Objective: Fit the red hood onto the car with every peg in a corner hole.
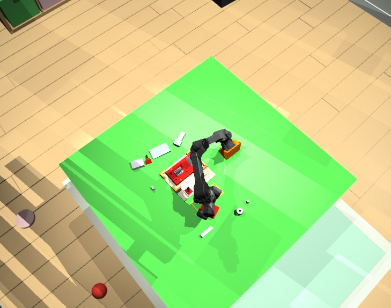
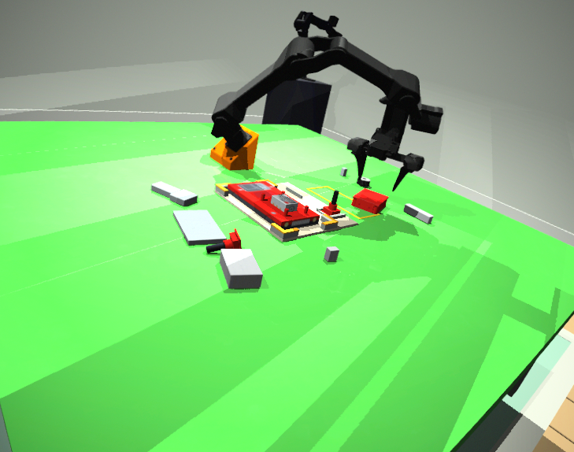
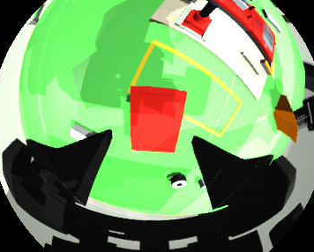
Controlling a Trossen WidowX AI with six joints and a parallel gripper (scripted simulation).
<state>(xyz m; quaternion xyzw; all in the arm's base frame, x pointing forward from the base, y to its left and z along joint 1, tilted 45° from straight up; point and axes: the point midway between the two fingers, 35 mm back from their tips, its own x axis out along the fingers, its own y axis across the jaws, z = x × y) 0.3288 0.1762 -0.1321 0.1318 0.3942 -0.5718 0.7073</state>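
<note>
The red hood lies 40 mm below my gripper tip. The rest, counted from my gripper tip: grey engine block 290 mm to the right, 30 mm below.
</note>
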